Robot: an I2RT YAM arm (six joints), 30 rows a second.
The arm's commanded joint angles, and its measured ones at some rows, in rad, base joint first. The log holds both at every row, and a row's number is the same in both.
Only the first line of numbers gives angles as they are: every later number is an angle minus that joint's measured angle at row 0.
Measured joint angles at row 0:
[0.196, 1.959, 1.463, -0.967, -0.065, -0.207]
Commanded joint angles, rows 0 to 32:
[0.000, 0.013, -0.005, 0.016, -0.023, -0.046]
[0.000, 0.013, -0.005, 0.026, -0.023, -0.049]
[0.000, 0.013, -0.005, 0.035, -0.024, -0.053]
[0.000, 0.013, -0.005, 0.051, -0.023, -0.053]
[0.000, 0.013, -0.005, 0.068, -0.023, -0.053]
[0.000, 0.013, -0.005, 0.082, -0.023, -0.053]
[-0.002, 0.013, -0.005, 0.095, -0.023, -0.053]
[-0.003, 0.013, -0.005, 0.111, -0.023, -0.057]
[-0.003, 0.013, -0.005, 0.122, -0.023, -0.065]
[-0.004, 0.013, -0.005, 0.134, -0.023, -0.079]
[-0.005, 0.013, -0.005, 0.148, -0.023, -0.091]
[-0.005, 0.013, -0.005, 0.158, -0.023, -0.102]
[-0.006, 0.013, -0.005, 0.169, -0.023, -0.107]
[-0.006, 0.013, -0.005, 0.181, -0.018, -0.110]
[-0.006, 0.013, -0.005, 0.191, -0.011, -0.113]
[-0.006, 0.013, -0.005, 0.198, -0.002, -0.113]
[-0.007, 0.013, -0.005, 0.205, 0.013, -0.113]
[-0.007, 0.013, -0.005, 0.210, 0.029, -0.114]
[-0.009, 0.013, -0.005, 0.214, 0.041, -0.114]
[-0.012, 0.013, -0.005, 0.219, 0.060, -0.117]
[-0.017, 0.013, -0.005, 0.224, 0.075, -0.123]
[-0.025, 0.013, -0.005, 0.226, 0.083, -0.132]
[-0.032, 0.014, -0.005, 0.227, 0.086, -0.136]
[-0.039, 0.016, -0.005, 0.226, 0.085, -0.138]
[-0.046, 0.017, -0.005, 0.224, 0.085, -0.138]
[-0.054, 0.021, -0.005, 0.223, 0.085, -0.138]
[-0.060, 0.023, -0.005, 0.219, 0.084, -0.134]
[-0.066, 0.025, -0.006, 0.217, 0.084, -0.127]
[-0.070, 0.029, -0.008, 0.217, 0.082, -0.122]
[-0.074, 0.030, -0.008, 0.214, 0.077, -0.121]
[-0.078, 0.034, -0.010, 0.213, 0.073, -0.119]
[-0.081, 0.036, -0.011, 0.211, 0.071, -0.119]
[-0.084, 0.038, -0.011, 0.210, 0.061, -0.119]
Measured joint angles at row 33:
[-0.075, 0.019, 0.000, 0.216, 0.065, -0.118]
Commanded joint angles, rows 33 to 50:
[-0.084, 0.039, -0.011, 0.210, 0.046, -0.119]
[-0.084, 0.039, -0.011, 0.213, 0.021, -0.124]
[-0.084, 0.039, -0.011, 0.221, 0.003, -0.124]
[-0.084, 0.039, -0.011, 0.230, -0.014, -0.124]
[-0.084, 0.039, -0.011, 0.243, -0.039, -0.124]
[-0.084, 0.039, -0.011, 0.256, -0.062, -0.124]
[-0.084, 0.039, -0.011, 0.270, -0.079, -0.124]
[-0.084, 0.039, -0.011, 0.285, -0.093, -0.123]
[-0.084, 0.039, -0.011, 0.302, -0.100, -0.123]
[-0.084, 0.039, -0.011, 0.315, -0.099, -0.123]
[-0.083, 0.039, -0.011, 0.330, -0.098, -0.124]
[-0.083, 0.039, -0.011, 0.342, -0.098, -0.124]
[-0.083, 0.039, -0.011, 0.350, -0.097, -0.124]
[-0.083, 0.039, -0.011, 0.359, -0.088, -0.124]
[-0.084, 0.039, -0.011, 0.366, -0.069, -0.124]
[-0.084, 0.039, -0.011, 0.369, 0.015, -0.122]
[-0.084, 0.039, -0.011, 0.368, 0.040, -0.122]
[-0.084, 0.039, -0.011, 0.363, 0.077, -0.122]
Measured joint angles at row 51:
[-0.083, 0.032, -0.006, 0.364, -0.040, -0.119]
